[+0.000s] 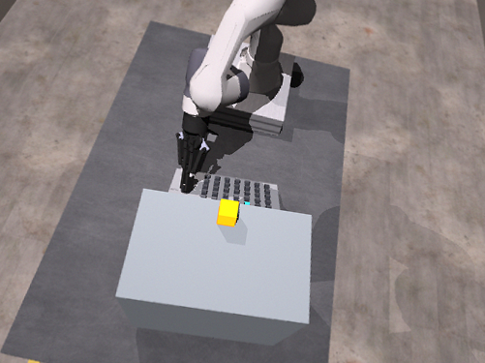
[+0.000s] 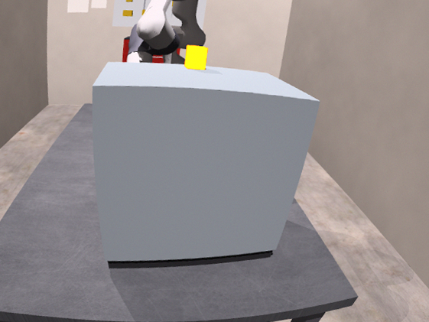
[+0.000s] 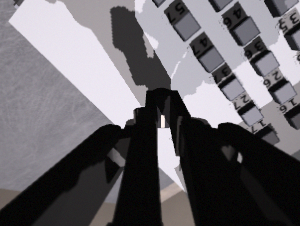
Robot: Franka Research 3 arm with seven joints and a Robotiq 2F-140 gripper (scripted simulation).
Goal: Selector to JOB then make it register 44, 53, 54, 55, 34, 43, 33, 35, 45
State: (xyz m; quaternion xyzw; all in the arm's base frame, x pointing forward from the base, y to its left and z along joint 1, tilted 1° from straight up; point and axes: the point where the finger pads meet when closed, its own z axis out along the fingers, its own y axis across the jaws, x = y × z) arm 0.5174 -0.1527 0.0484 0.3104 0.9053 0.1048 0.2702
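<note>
The black selector knob lies 2 cm below my hand and 2 cm ahead of it.
</note>
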